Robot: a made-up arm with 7 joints.
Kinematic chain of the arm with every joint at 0, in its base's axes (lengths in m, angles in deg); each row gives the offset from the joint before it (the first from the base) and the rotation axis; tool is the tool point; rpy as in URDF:
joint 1: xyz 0 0 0.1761 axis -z
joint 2: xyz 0 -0.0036 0.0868 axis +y
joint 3: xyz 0 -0.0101 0.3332 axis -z
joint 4: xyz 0 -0.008 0.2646 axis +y
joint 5: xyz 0 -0.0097 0.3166 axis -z
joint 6: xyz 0 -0.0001 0.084 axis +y
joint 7: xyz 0 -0.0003 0.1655 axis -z
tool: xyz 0 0 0 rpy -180 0 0
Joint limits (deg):
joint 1: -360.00..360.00
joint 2: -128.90..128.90
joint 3: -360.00..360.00
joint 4: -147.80..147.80
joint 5: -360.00..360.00
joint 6: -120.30..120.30
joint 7: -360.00..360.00
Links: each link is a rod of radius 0.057 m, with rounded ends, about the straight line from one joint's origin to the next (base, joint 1, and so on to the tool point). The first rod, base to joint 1, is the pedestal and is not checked.
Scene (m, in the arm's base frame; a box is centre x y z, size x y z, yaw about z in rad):
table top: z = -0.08
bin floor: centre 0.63 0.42 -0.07 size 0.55 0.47 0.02 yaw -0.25
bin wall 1: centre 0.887 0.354 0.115 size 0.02 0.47 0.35 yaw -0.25
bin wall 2: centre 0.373 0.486 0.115 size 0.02 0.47 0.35 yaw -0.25
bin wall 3: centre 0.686 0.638 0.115 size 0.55 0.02 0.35 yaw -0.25
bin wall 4: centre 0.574 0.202 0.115 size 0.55 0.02 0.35 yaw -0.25
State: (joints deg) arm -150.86 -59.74 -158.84 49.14 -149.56 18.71 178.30
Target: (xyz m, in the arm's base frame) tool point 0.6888 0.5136 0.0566
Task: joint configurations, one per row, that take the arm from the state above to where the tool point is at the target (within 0.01 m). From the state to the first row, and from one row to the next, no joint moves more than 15 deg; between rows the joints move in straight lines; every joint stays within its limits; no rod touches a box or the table.
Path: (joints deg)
1: -164.52 -54.54 -167.79 58.27 -148.40 18.94 178.30
2: -178.18 -49.34 -176.73 67.39 -147.24 19.17 178.30
3: -191.84 -44.14 -185.68 76.52 -146.08 19.40 178.30
4: -205.50 -38.94 -194.62 85.64 -144.92 19.63 178.30
5: -206.19 -52.31 -193.70 85.34 -145.05 18.54 178.30
6: -206.88 -65.67 -192.78 85.05 -145.17 17.45 178.30

